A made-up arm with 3 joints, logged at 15 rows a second.
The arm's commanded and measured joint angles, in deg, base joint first. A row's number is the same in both.
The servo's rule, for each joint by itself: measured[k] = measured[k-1] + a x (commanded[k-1-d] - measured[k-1]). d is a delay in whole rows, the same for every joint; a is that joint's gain. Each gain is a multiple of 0.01, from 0.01 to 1. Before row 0 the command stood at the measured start. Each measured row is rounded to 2 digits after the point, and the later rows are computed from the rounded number. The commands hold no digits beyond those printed.
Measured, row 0: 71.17 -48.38 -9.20
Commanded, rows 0 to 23: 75.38 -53.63 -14.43; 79.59 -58.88 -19.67; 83.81 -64.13 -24.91; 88.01 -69.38 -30.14; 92.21 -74.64 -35.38; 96.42 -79.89 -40.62; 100.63 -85.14 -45.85; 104.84 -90.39 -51.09; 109.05 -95.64 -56.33; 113.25 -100.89 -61.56; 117.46 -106.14 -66.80; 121.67 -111.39 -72.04; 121.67 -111.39 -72.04; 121.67 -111.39 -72.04; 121.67 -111.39 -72.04; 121.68 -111.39 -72.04; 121.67 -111.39 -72.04; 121.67 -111.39 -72.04; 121.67 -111.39 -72.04; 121.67 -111.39 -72.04; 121.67 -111.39 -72.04; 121.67 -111.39 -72.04; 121.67 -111.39 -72.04; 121.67 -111.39 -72.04
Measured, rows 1 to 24: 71.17 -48.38 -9.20; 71.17 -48.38 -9.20; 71.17 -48.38 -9.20; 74.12 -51.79 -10.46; 77.95 -56.40 -12.67; 82.05 -61.42 -15.61; 86.22 -66.59 -19.10; 90.41 -71.82 -23.01; 94.62 -77.07 -27.24; 98.83 -82.32 -31.71; 103.04 -87.57 -36.36; 107.25 -92.82 -41.15; 111.45 -98.07 -46.05; 115.66 -103.32 -51.03; 119.87 -108.57 -56.07; 121.13 -110.40 -59.90; 121.51 -111.04 -62.81; 121.62 -111.27 -65.03; 121.66 -111.35 -66.71; 121.67 -111.38 -67.99; 121.67 -111.39 -68.96; 121.67 -111.39 -69.70; 121.67 -111.39 -70.26; 121.67 -111.39 -70.69
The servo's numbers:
d 3
a 0.70 0.65 0.24

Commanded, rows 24 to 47: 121.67 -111.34 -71.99; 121.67 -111.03 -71.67; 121.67 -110.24 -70.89; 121.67 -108.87 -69.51; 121.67 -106.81 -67.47; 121.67 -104.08 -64.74; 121.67 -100.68 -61.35; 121.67 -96.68 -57.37; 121.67 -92.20 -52.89; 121.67 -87.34 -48.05; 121.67 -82.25 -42.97; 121.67 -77.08 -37.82; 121.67 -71.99 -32.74; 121.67 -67.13 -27.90; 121.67 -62.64 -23.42; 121.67 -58.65 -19.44; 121.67 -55.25 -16.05; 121.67 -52.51 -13.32; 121.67 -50.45 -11.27; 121.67 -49.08 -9.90; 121.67 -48.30 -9.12; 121.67 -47.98 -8.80; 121.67 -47.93 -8.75; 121.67 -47.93 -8.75
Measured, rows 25 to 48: 121.67 -111.39 -71.01; 121.67 -111.39 -71.26; 121.67 -111.39 -71.45; 121.67 -111.36 -71.58; 121.67 -111.15 -71.60; 121.67 -110.56 -71.43; 121.67 -109.46 -70.97; 121.67 -107.74 -70.13; 121.67 -105.36 -68.84; 121.67 -102.32 -67.04; 121.67 -98.65 -64.72; 121.67 -94.46 -61.88; 121.67 -89.83 -58.56; 121.67 -84.90 -54.82; 121.67 -79.82 -50.74; 121.67 -74.73 -46.42; 121.67 -69.79 -41.98; 121.67 -65.14 -37.53; 121.67 -60.92 -33.19; 121.67 -57.23 -29.08; 121.67 -54.16 -25.30; 121.67 -51.75 -21.93; 121.67 -50.01 -19.04; 121.67 -48.90 -16.66
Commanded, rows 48 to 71: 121.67 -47.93 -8.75; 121.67 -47.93 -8.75; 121.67 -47.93 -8.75; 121.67 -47.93 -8.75; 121.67 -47.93 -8.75; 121.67 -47.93 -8.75; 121.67 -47.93 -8.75; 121.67 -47.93 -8.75; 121.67 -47.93 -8.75; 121.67 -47.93 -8.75; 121.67 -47.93 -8.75; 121.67 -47.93 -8.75; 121.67 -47.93 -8.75; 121.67 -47.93 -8.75; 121.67 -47.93 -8.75; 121.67 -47.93 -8.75; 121.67 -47.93 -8.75; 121.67 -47.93 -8.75; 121.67 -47.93 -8.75; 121.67 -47.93 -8.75; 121.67 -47.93 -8.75; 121.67 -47.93 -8.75; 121.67 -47.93 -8.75; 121.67 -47.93 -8.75
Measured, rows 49 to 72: 121.67 -48.30 -14.77; 121.67 -48.06 -13.33; 121.67 -47.98 -12.23; 121.67 -47.95 -11.39; 121.67 -47.94 -10.76; 121.67 -47.93 -10.28; 121.67 -47.93 -9.91; 121.67 -47.93 -9.63; 121.67 -47.93 -9.42; 121.67 -47.93 -9.26; 121.67 -47.93 -9.14; 121.67 -47.93 -9.05; 121.67 -47.93 -8.98; 121.67 -47.93 -8.92; 121.67 -47.93 -8.88; 121.67 -47.93 -8.85; 121.67 -47.93 -8.83; 121.67 -47.93 -8.81; 121.67 -47.93 -8.80; 121.67 -47.93 -8.79; 121.67 -47.93 -8.78; 121.67 -47.93 -8.77; 121.67 -47.93 -8.77; 121.67 -47.93 -8.77
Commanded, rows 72 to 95: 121.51 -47.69 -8.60; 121.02 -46.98 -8.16; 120.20 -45.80 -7.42; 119.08 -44.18 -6.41; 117.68 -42.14 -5.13; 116.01 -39.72 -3.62; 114.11 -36.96 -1.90; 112.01 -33.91 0.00; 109.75 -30.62 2.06; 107.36 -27.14 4.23; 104.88 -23.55 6.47; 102.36 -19.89 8.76; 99.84 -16.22 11.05; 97.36 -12.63 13.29; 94.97 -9.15 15.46; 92.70 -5.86 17.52; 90.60 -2.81 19.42; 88.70 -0.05 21.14; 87.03 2.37 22.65; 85.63 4.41 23.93; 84.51 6.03 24.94; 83.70 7.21 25.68; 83.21 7.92 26.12; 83.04 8.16 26.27
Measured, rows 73 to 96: 121.67 -47.93 -8.77; 121.67 -47.93 -8.77; 121.67 -47.93 -8.77; 121.56 -47.77 -8.73; 121.18 -47.26 -8.59; 120.49 -46.31 -8.31; 119.50 -44.93 -7.85; 118.23 -43.12 -7.20; 116.68 -40.91 -6.34; 114.88 -38.34 -5.27; 112.87 -35.46 -4.01; 110.69 -32.31 -2.55; 108.36 -28.95 -0.92; 105.92 -25.44 0.85; 103.43 -21.83 2.75; 100.92 -18.18 4.74; 98.43 -14.57 6.79; 96.01 -11.05 8.87; 93.69 -7.68 10.95; 91.53 -4.51 12.98; 89.55 -1.61 14.94; 87.79 0.98 16.79; 86.28 3.21 18.50; 85.04 5.04 20.05
